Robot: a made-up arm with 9 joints. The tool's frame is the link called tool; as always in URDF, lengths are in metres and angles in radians. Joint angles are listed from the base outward.
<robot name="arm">
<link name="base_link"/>
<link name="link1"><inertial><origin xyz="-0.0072 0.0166 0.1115"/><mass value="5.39"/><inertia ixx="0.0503" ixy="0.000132" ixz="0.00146" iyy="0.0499" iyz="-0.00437" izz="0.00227"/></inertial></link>
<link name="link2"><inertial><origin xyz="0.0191 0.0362 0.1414"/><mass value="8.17"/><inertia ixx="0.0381" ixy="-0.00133" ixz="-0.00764" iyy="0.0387" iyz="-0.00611" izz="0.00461"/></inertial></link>
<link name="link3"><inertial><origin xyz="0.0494 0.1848 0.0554"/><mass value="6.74"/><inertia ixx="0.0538" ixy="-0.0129" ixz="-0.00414" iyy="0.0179" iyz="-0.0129" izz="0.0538"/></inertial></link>
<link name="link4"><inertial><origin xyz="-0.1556 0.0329 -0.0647"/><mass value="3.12"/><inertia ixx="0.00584" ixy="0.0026" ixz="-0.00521" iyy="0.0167" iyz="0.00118" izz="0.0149"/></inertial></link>
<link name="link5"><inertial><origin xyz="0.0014 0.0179 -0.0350"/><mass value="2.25"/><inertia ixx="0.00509" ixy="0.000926" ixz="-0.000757" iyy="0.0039" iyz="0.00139" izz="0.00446"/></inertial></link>
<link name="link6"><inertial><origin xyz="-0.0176 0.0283 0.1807"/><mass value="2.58"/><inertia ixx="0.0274" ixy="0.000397" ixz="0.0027" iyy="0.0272" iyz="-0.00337" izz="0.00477"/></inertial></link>
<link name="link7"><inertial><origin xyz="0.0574 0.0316 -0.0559"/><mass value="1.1"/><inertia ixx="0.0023" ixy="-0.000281" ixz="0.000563" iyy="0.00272" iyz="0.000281" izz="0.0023"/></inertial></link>
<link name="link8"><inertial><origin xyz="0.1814 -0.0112 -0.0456"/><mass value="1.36"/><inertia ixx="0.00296" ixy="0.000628" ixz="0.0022" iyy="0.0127" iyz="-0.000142" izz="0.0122"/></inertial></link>
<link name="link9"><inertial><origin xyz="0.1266 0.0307 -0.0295"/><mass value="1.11"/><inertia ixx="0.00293" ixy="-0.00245" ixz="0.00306" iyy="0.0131" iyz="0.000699" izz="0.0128"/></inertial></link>
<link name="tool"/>
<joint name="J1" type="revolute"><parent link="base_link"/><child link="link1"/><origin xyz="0 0 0.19" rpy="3.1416 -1.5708 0"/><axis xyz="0 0 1"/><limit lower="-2.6" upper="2.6"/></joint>
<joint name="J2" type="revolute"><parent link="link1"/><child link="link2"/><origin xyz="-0.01 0.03 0.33" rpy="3.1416 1.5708 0"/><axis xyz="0 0 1"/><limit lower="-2.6" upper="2.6"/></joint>
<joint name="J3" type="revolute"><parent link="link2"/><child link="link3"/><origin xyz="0.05 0.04 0.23" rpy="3.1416 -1.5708 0"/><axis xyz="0 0 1"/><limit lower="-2.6" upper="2.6"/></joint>
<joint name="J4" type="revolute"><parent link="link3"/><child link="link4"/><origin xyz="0.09 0.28 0.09" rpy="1.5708 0 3.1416"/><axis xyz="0 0 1"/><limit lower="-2.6" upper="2.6"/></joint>
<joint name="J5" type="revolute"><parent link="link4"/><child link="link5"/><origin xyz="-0.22 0.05 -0.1" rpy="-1.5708 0 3.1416"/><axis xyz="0 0 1"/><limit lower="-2.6" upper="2.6"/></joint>
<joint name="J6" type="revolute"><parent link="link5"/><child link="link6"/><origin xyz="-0.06 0.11 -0.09" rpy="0 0 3.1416"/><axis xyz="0 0 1"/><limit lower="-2.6" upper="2.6"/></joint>
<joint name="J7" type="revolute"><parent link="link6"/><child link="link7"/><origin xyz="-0.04 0.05 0.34" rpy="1.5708 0 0"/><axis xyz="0 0 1"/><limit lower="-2.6" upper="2.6"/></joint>
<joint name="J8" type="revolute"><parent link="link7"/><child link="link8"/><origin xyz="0.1 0.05 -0.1" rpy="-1.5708 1.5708 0"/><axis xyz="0 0 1"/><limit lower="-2.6" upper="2.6"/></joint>
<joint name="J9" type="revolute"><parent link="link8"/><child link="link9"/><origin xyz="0.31 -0.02 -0.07" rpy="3.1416 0 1.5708"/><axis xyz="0 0 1"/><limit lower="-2.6" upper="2.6"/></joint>
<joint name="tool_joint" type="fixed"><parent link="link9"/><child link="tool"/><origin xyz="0.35 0.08 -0.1" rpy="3.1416 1.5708 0"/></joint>
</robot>
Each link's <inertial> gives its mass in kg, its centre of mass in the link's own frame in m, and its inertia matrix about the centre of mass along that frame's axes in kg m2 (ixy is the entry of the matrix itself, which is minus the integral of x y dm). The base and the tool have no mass. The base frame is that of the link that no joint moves.
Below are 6 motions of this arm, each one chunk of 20 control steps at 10 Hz.
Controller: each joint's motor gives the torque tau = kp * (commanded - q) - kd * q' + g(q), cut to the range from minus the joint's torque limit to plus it. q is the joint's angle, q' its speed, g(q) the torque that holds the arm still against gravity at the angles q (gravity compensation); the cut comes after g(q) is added. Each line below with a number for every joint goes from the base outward.
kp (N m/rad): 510 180 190 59 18 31 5.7 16 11
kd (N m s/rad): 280 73 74 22 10 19 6.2 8 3.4
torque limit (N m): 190 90 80 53 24 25 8.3 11 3.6
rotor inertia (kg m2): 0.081 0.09 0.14 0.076 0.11 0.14 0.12 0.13 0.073
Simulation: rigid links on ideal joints. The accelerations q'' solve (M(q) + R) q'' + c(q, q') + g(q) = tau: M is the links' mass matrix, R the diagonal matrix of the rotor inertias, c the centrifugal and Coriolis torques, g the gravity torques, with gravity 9.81 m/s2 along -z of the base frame. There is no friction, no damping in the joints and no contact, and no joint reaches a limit. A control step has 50 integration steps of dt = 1/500 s. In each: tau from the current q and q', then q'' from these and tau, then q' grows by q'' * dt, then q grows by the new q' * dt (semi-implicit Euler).
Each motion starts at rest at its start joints. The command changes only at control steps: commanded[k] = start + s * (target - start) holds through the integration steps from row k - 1 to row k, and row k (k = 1, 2, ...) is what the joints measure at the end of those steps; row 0 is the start. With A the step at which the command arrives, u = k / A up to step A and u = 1 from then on. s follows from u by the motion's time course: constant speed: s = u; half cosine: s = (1 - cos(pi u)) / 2; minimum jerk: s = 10 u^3 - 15 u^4 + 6 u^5; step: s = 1 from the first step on.
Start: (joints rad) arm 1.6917 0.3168 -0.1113 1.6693 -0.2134 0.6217 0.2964 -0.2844 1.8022
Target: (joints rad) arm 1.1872 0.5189 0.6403 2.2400 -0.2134 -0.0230 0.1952 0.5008 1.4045
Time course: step
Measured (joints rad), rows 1 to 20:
1: 1.6206 0.3571 0.0091 1.7248 -0.2049 0.5368 0.1960 -0.1266 1.6957
2: 1.5450 0.3900 0.1552 1.8459 -0.1939 0.4592 0.1903 0.0027 1.5988
3: 1.4817 0.4174 0.2742 1.9516 -0.1867 0.3921 0.2081 0.0995 1.5360
4: 1.4302 0.4398 0.3648 2.0317 -0.1843 0.3332 0.2188 0.1754 1.4948
5: 1.3882 0.4577 0.4328 2.0900 -0.1852 0.2816 0.2229 0.2362 1.4671
6: 1.3538 0.4716 0.4837 2.1320 -0.1875 0.2369 0.2234 0.2855 1.4481
7: 1.3254 0.4825 0.5221 2.1623 -0.1904 0.1984 0.2221 0.3256 1.4349
8: 1.3020 0.4908 0.5509 2.1840 -0.1933 0.1654 0.2202 0.3583 1.4256
9: 1.2825 0.4973 0.5727 2.1997 -0.1961 0.1372 0.2180 0.3850 1.4192
10: 1.2665 0.5023 0.5891 2.2110 -0.1987 0.1131 0.2158 0.4066 1.4147
11: 1.2531 0.5061 0.6015 2.2192 -0.2010 0.0925 0.2138 0.4242 1.4116
12: 1.2420 0.5091 0.6109 2.2251 -0.2030 0.0750 0.2119 0.4384 1.4095
13: 1.2328 0.5113 0.6181 2.2293 -0.2048 0.0601 0.2102 0.4500 1.4080
14: 1.2251 0.5131 0.6234 2.2324 -0.2063 0.0475 0.2087 0.4593 1.4070
15: 1.2188 0.5144 0.6275 2.2346 -0.2076 0.0367 0.2074 0.4669 1.4063
16: 1.2135 0.5155 0.6306 2.2362 -0.2088 0.0275 0.2061 0.4731 1.4059
17: 1.2091 0.5163 0.6329 2.2374 -0.2097 0.0197 0.2051 0.4781 1.4055
18: 1.2054 0.5169 0.6347 2.2382 -0.2104 0.0132 0.2041 0.4822 1.4053
19: 1.2023 0.5174 0.6361 2.2388 -0.2111 0.0076 0.2032 0.4855 1.4051
20: 1.1998 0.5177 0.6371 2.2392 -0.2116 0.0028 0.2024 0.4882 1.4050

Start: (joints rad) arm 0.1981 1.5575 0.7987 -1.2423 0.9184 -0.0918 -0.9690 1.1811 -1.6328
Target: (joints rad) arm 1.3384 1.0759 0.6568 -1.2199 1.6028 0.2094 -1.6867 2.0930 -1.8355
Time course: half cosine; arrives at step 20
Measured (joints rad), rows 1 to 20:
1: 0.1992 1.5569 0.7984 -1.2422 0.9189 -0.0915 -0.9693 1.1820 -1.6330
2: 0.2036 1.5546 0.7976 -1.2419 0.9212 -0.0904 -0.9706 1.1857 -1.6340
3: 0.2130 1.5496 0.7958 -1.2414 0.9262 -0.0882 -0.9736 1.1935 -1.6361
4: 0.2285 1.5414 0.7931 -1.2406 0.9349 -0.0844 -0.9789 1.2066 -1.6399
5: 0.2512 1.5296 0.7893 -1.2397 0.9478 -0.0789 -0.9869 1.2258 -1.6454
6: 0.2813 1.5141 0.7844 -1.2385 0.9653 -0.0715 -0.9979 1.2513 -1.6528
7: 0.3192 1.4949 0.7785 -1.2372 0.9874 -0.0622 -1.0122 1.2832 -1.6619
8: 0.3646 1.4722 0.7716 -1.2357 1.0141 -0.0511 -1.0299 1.3214 -1.6726
9: 0.4170 1.4464 0.7639 -1.2342 1.0451 -0.0382 -1.0509 1.3653 -1.6848
10: 0.4755 1.4179 0.7554 -1.2327 1.0800 -0.0237 -1.0751 1.4142 -1.6981
11: 0.5391 1.3875 0.7464 -1.2312 1.1181 -0.0078 -1.1021 1.4673 -1.7123
12: 0.6067 1.3556 0.7371 -1.2298 1.1587 0.0092 -1.1316 1.5235 -1.7270
13: 0.6768 1.3231 0.7276 -1.2285 1.2010 0.0269 -1.1630 1.5816 -1.7418
14: 0.7480 1.2907 0.7181 -1.2274 1.2441 0.0451 -1.1958 1.6404 -1.7565
15: 0.8187 1.2592 0.7089 -1.2264 1.2870 0.0632 -1.2295 1.6986 -1.7705
16: 0.8873 1.2292 0.7001 -1.2256 1.3287 0.0810 -1.2634 1.7548 -1.7837
17: 0.9522 1.2015 0.6921 -1.2249 1.3683 0.0980 -1.2969 1.8077 -1.7955
18: 1.0121 1.1767 0.6849 -1.2243 1.4049 0.1138 -1.3293 1.8562 -1.8059
19: 1.0655 1.1555 0.6788 -1.2240 1.4375 0.1281 -1.3602 1.8990 -1.8144
20: 1.1111 1.1383 0.6739 -1.2238 1.4655 0.1405 -1.3888 1.9352 -1.8209

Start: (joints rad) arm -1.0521 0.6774 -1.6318 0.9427 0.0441 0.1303 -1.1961 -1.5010 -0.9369
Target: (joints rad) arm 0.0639 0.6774 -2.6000 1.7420 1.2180 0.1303 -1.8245 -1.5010 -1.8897
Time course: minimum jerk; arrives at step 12
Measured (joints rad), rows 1 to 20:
1: -1.0513 0.6774 -1.6326 0.9438 0.0450 0.1302 -1.1957 -1.5008 -0.9380
2: -1.0456 0.6774 -1.6385 0.9514 0.0514 0.1298 -1.1936 -1.4995 -0.9460
3: -1.0290 0.6773 -1.6561 0.9713 0.0695 0.1290 -1.1900 -1.4968 -0.9687
4: -0.9961 0.6773 -1.6916 1.0075 0.1050 0.1279 -1.1875 -1.4929 -1.0122
5: -0.9434 0.6773 -1.7484 1.0611 0.1614 0.1269 -1.1899 -1.4885 -1.0788
6: -0.8705 0.6773 -1.8265 1.1300 0.2389 0.1262 -1.2004 -1.4842 -1.1664
7: -0.7805 0.6770 -1.9220 1.2096 0.3342 0.1259 -1.2210 -1.4806 -1.2696
8: -0.6790 0.6765 -2.0277 1.2938 0.4410 0.1256 -1.2515 -1.4787 -1.3809
9: -0.5736 0.6756 -2.1350 1.3761 0.5511 0.1252 -1.2899 -1.4791 -1.4917
10: -0.4723 0.6746 -2.2346 1.4504 0.6562 0.1247 -1.3332 -1.4818 -1.5929
11: -0.3820 0.6737 -2.3195 1.5125 0.7500 0.1244 -1.3779 -1.4856 -1.6769
12: -0.3058 0.6731 -2.3866 1.5615 0.8293 0.1245 -1.4209 -1.4895 -1.7405
13: -0.2427 0.6729 -2.4378 1.6002 0.8952 0.1250 -1.4601 -1.4927 -1.7860
14: -0.1905 0.6731 -2.4767 1.6309 0.9499 0.1255 -1.4953 -1.4950 -1.8180
15: -0.1473 0.6734 -2.5063 1.6552 0.9954 0.1261 -1.5268 -1.4967 -1.8403
16: -0.1115 0.6738 -2.5288 1.6743 1.0331 0.1267 -1.5550 -1.4978 -1.8557
17: -0.0818 0.6742 -2.5460 1.6893 1.0645 0.1272 -1.5805 -1.4987 -1.8665
18: -0.0571 0.6746 -2.5590 1.7009 1.0905 0.1277 -1.6034 -1.4993 -1.8739
19: -0.0366 0.6750 -2.5689 1.7100 1.1121 0.1281 -1.6240 -1.4998 -1.8790
20: -0.0196 0.6754 -2.5765 1.7171 1.1301 0.1285 -1.6427 -1.5002 -1.8825

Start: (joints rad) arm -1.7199 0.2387 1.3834 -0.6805 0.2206 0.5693 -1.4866 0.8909 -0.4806
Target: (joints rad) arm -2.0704 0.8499 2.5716 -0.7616 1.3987 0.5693 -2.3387 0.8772 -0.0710
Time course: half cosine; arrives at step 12
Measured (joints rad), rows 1 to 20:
1: -1.7208 0.2404 1.3869 -0.6797 0.2241 0.5701 -1.4870 0.8922 -0.4789
2: -1.7242 0.2471 1.4011 -0.6777 0.2371 0.5722 -1.4894 0.8961 -0.4723
3: -1.7315 0.2619 1.4320 -0.6756 0.2638 0.5751 -1.4961 0.9015 -0.4586
4: -1.7437 0.2866 1.4832 -0.6748 0.3064 0.5782 -1.5088 0.9067 -0.4365
5: -1.7610 0.3216 1.5552 -0.6761 0.3650 0.5810 -1.5288 0.9102 -0.4060
6: -1.7831 0.3664 1.6464 -0.6804 0.4387 0.5829 -1.5563 0.9106 -0.3680
7: -1.8093 0.4193 1.7530 -0.6878 0.5247 0.5835 -1.5914 0.9076 -0.3243
8: -1.8382 0.4779 1.8695 -0.6981 0.6192 0.5827 -1.6334 0.9012 -0.2774
9: -1.8683 0.5389 1.9892 -0.7108 0.7178 0.5802 -1.6814 0.8925 -0.2305
10: -1.8982 0.5989 2.1051 -0.7249 0.8154 0.5763 -1.7336 0.8829 -0.1869
11: -1.9260 0.6539 2.2101 -0.7391 0.9065 0.5713 -1.7879 0.8741 -0.1498
12: -1.9504 0.7006 2.2976 -0.7519 0.9860 0.5658 -1.8418 0.8676 -0.1220
13: -1.9708 0.7372 2.3654 -0.7617 1.0525 0.5610 -1.8923 0.8642 -0.1035
14: -1.9877 0.7651 2.4168 -0.7675 1.1084 0.5581 -1.9376 0.8634 -0.0918
15: -2.0018 0.7860 2.4554 -0.7703 1.1556 0.5567 -1.9778 0.8646 -0.0846
16: -2.0135 0.8018 2.4844 -0.7710 1.1952 0.5564 -2.0133 0.8666 -0.0801
17: -2.0232 0.8136 2.5062 -0.7707 1.2286 0.5567 -2.0449 0.8687 -0.0773
18: -2.0312 0.8226 2.5225 -0.7699 1.2565 0.5575 -2.0730 0.8707 -0.0754
19: -2.0378 0.8293 2.5347 -0.7688 1.2800 0.5584 -2.0981 0.8724 -0.0742
20: -2.0434 0.8343 2.5440 -0.7678 1.2996 0.5595 -2.1206 0.8737 -0.0733

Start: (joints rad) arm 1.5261 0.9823 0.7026 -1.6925 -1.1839 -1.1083 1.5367 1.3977 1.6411
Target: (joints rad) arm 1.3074 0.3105 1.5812 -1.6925 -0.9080 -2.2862 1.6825 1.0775 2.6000
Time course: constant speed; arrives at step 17
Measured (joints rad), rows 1 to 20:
1: 1.5242 0.9751 0.7136 -1.6936 -1.1819 -1.1186 1.5358 1.3970 1.6525
2: 1.5204 0.9605 0.7341 -1.6945 -1.1776 -1.1377 1.5359 1.3931 1.6771
3: 1.5151 0.9401 0.7618 -1.6950 -1.1711 -1.1644 1.5369 1.3859 1.7114
4: 1.5085 0.9153 0.7950 -1.6951 -1.1629 -1.1975 1.5388 1.3761 1.7526
5: 1.5008 0.8870 0.8325 -1.6951 -1.1532 -1.2361 1.5415 1.3642 1.7985
6: 1.4922 0.8562 0.8732 -1.6949 -1.1425 -1.2794 1.5450 1.3507 1.8477
7: 1.4829 0.8234 0.9164 -1.6947 -1.1308 -1.3266 1.5492 1.3360 1.8990
8: 1.4730 0.7890 0.9616 -1.6944 -1.1185 -1.3773 1.5540 1.3203 1.9519
9: 1.4626 0.7534 1.0082 -1.6940 -1.1056 -1.4309 1.5593 1.3039 2.0059
10: 1.4517 0.7170 1.0560 -1.6937 -1.0924 -1.4870 1.5652 1.2869 2.0605
11: 1.4406 0.6798 1.1047 -1.6935 -1.0788 -1.5452 1.5715 1.2694 2.1156
12: 1.4292 0.6422 1.1540 -1.6932 -1.0650 -1.6052 1.5782 1.2516 2.1710
13: 1.4175 0.6041 1.2039 -1.6930 -1.0510 -1.6668 1.5851 1.2335 2.2267
14: 1.4056 0.5657 1.2541 -1.6929 -1.0368 -1.7296 1.5923 1.2152 2.2826
15: 1.3936 0.5271 1.3047 -1.6928 -1.0225 -1.7935 1.5997 1.1966 2.3386
16: 1.3814 0.4883 1.3555 -1.6927 -1.0081 -1.8583 1.6073 1.1779 2.3946
17: 1.3692 0.4494 1.4065 -1.6927 -0.9935 -1.9239 1.6149 1.1591 2.4508
18: 1.3586 0.4178 1.4469 -1.6901 -0.9810 -1.9799 1.6224 1.1396 2.4977
19: 1.3497 0.3931 1.4780 -1.6881 -0.9697 -2.0270 1.6289 1.1235 2.5312
20: 1.3424 0.3739 1.5020 -1.6868 -0.9597 -2.0667 1.6343 1.1111 2.5543

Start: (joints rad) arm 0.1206 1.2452 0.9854 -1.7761 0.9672 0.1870 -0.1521 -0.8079 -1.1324
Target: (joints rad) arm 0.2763 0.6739 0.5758 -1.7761 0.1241 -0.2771 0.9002 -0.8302 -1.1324
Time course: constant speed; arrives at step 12
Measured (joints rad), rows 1 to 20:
1: 0.1229 1.2378 0.9793 -1.7808 0.9618 0.1849 -0.1511 -0.8041 -1.1310
2: 0.1270 1.2220 0.9671 -1.7852 0.9471 0.1781 -0.1440 -0.8001 -1.1293
3: 0.1326 1.1988 0.9497 -1.7879 0.9230 0.1661 -0.1288 -0.7972 -1.1279
4: 0.1394 1.1696 0.9282 -1.7889 0.8904 0.1495 -0.1056 -0.7959 -1.1270
5: 0.1472 1.1357 0.9035 -1.7887 0.8508 0.1288 -0.0749 -0.7958 -1.1263
6: 0.1559 1.0982 0.8766 -1.7878 0.8054 0.1047 -0.0378 -0.7968 -1.1257
7: 0.1653 1.0580 0.8478 -1.7864 0.7553 0.0779 0.0049 -0.7985 -1.1253
8: 0.1752 1.0158 0.8178 -1.7847 0.7014 0.0488 0.0524 -0.8007 -1.1248
9: 0.1856 0.9720 0.7867 -1.7830 0.6443 0.0179 0.1040 -0.8034 -1.1245
10: 0.1964 0.9271 0.7549 -1.7813 0.5847 -0.0145 0.1592 -0.8063 -1.1241
11: 0.2074 0.8813 0.7225 -1.7796 0.5230 -0.0481 0.2174 -0.8094 -1.1239
12: 0.2188 0.8349 0.6897 -1.7780 0.4595 -0.0828 0.2781 -0.8126 -1.1236
13: 0.2280 0.7962 0.6623 -1.7728 0.3995 -0.1163 0.3371 -0.8207 -1.1248
14: 0.2358 0.7661 0.6410 -1.7684 0.3471 -0.1456 0.3893 -0.8289 -1.1266
15: 0.2423 0.7433 0.6247 -1.7657 0.3034 -0.1700 0.4353 -0.8353 -1.1284
16: 0.2479 0.7261 0.6123 -1.7647 0.2679 -0.1899 0.4765 -0.8395 -1.1299
17: 0.2525 0.7133 0.6029 -1.7648 0.2393 -0.2060 0.5138 -0.8418 -1.1311
18: 0.2565 0.7037 0.5959 -1.7656 0.2165 -0.2189 0.5479 -0.8428 -1.1319
19: 0.2598 0.6965 0.5907 -1.7668 0.1983 -0.2293 0.5790 -0.8429 -1.1324
20: 0.2625 0.6911 0.5868 -1.7681 0.1839 -0.2377 0.6075 -0.8423 -1.1327

